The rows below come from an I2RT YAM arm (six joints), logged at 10 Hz.
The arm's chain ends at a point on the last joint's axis. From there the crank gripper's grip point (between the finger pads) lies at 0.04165 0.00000 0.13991 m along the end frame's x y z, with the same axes.
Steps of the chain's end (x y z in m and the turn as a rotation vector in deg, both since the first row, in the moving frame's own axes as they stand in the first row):
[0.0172, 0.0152, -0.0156, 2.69, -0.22, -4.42]
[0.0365, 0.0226, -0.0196, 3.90, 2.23, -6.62]
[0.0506, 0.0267, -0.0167, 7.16, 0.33, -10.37]
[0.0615, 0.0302, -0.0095, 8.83, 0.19, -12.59]
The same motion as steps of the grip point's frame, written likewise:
[0.0163, 0.0054, -0.0157, 2.69, -0.22, -4.42]
[0.0411, 0.0081, -0.0218, 3.90, 2.23, -6.62]
[0.0491, 0.0018, -0.0185, 7.16, 0.33, -10.37]
[0.0586, -0.0002, -0.0120, 8.83, 0.19, -12.59]

